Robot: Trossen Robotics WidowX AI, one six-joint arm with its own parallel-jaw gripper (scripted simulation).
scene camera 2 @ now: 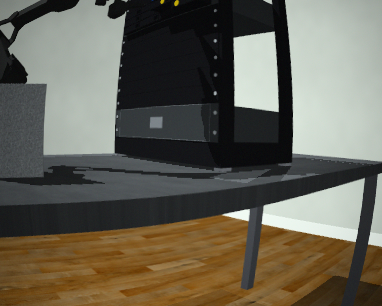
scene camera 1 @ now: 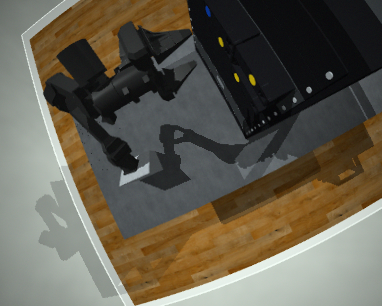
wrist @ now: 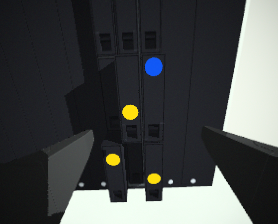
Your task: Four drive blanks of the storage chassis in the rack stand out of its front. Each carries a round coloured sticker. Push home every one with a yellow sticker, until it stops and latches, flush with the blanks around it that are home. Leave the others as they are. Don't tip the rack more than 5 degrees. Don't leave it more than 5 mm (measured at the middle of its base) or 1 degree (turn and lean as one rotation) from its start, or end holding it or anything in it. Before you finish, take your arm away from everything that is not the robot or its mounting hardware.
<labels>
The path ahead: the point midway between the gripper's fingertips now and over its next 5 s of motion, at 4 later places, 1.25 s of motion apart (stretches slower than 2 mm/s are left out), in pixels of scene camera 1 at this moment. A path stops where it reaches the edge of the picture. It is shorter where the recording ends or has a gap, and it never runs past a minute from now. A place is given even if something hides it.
My gripper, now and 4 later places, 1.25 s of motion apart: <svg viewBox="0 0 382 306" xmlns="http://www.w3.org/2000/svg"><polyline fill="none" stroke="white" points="193,49 215,79 220,90 212,42 222,37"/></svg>
</labels>
